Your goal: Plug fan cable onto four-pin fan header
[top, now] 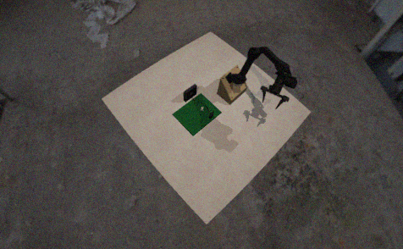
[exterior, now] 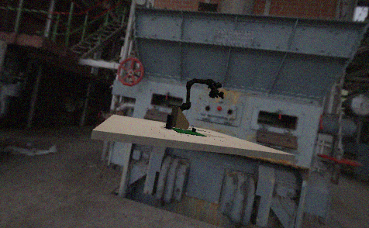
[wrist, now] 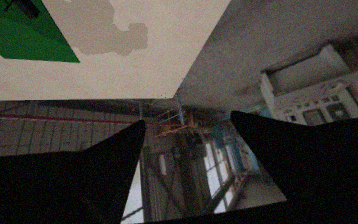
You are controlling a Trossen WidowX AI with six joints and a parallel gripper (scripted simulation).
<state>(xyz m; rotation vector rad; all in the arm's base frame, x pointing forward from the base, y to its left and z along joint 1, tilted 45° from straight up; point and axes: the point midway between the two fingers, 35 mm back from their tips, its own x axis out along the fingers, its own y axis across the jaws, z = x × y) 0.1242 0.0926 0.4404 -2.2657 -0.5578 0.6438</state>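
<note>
Now: the black plug 110 mm ahead of my gripper tip, 330 mm to the right of it and 370 mm below it. Round my gripper tip: black fan (80 mm ahead, 560 mm to the right, 330 mm below); green board (160 mm ahead, 430 mm to the right, 400 mm below).
</note>
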